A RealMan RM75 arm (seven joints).
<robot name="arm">
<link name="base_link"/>
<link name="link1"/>
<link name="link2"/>
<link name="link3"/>
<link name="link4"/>
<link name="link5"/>
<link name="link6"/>
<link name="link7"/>
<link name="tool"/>
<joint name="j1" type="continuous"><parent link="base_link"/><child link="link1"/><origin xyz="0.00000 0.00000 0.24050" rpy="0.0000 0.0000 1.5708"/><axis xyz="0 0 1"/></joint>
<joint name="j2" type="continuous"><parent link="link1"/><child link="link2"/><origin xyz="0.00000 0.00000 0.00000" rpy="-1.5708 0.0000 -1.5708"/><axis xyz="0 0 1"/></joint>
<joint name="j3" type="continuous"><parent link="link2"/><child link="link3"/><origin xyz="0.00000 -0.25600 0.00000" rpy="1.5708 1.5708 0.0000"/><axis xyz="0 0 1"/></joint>
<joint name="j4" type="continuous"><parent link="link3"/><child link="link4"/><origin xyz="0.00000 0.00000 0.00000" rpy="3.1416 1.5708 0.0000"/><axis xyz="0 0 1"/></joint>
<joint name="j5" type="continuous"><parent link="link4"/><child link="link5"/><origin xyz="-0.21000 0.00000 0.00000" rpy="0.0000 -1.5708 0.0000"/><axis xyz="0 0 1"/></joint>
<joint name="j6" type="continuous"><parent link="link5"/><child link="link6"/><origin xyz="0.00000 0.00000 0.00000" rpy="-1.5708 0.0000 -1.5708"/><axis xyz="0 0 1"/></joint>
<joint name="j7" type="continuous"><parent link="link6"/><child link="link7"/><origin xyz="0.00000 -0.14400 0.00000" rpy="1.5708 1.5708 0.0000"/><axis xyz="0 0 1"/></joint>
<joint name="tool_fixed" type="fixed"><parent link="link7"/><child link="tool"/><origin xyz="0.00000 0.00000 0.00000" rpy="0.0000 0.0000 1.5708"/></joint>
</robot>
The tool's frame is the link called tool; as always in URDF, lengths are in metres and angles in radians. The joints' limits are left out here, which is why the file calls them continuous.
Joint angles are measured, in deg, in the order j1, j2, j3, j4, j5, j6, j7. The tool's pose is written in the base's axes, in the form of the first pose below.
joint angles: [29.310, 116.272, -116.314, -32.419, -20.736, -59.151, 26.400]
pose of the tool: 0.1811 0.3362 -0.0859; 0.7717 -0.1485 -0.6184; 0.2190 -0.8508 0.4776; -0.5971 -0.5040 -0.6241
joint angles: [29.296, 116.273, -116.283, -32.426, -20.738, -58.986, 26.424]
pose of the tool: 0.1814 0.3364 -0.0859; 0.7732 -0.1501 -0.6162; 0.2173 -0.8500 0.4798; -0.5958 -0.5049 -0.6246
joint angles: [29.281, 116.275, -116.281, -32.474, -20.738, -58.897, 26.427]
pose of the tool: 0.1814 0.3365 -0.0860; 0.7736 -0.1505 -0.6155; 0.2170 -0.8497 0.4805; -0.5953 -0.5053 -0.6247
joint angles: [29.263, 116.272, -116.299, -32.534, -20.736, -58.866, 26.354]
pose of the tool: 0.1813 0.3365 -0.0860; 0.7737 -0.1493 -0.6157; 0.2183 -0.8495 0.4804; -0.5948 -0.5061 -0.6246
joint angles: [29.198, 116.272, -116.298, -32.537, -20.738, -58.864, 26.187]
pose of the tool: 0.1817 0.3363 -0.0860; 0.7744 -0.1480 -0.6152; 0.2199 -0.8487 0.4811; -0.5933 -0.5078 -0.6246
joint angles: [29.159, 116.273, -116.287, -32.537, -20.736, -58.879, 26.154]
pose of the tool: 0.1819 0.3362 -0.0860; 0.7744 -0.1482 -0.6151; 0.2200 -0.8484 0.4815; -0.5932 -0.5082 -0.6244
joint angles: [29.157, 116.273, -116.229, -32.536, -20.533, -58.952, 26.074]
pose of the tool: 0.1816 0.3365 -0.0854; 0.7727 -0.1505 -0.6167; 0.2209 -0.8470 0.4836; -0.5951 -0.5099 -0.6212
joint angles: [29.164, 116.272, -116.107, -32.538, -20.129, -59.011, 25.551]
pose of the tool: 0.1813 0.3374 -0.0843; 0.7709 -0.1505 -0.6189; 0.2277 -0.8423 0.4885; -0.5948 -0.5175 -0.6151
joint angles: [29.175, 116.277, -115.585, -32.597, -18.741, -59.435, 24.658]
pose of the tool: 0.1796 0.3404 -0.0801; 0.7596 -0.1629 -0.6296; 0.2401 -0.8295 0.5043; -0.6044 -0.5342 -0.5910
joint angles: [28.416, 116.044, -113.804, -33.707, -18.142, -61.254, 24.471]
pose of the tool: 0.1763 0.3424 -0.0694; 0.7283 -0.1815 -0.6608; 0.2650 -0.8147 0.5158; -0.6320 -0.5508 -0.5452
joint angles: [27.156, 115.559, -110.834, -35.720, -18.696, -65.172, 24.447]
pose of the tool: 0.1700 0.3419 -0.0517; 0.6719 -0.1839 -0.7174; 0.3217 -0.8001 0.5063; -0.6671 -0.5710 -0.4784
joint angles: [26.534, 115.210, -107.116, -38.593, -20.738, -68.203, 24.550]
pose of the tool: 0.1585 0.3435 -0.0338; 0.6166 -0.1603 -0.7708; 0.3956 -0.7834 0.4794; -0.6807 -0.6005 -0.4196
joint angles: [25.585, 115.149, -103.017, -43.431, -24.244, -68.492, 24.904]
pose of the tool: 0.1445 0.3464 -0.0172; 0.5804 -0.1263 -0.8045; 0.4693 -0.7555 0.4571; -0.6655 -0.6429 -0.3792
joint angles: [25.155, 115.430, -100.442, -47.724, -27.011, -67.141, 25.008]
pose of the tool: 0.1307 0.3495 -0.0074; 0.5632 -0.0950 -0.8208; 0.5229 -0.7283 0.4430; -0.6398 -0.6787 -0.3605
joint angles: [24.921, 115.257, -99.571, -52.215, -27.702, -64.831, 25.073]
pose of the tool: 0.1158 0.3527 0.0024; 0.5470 -0.0768 -0.8336; 0.5642 -0.7019 0.4348; -0.6185 -0.7081 -0.3406
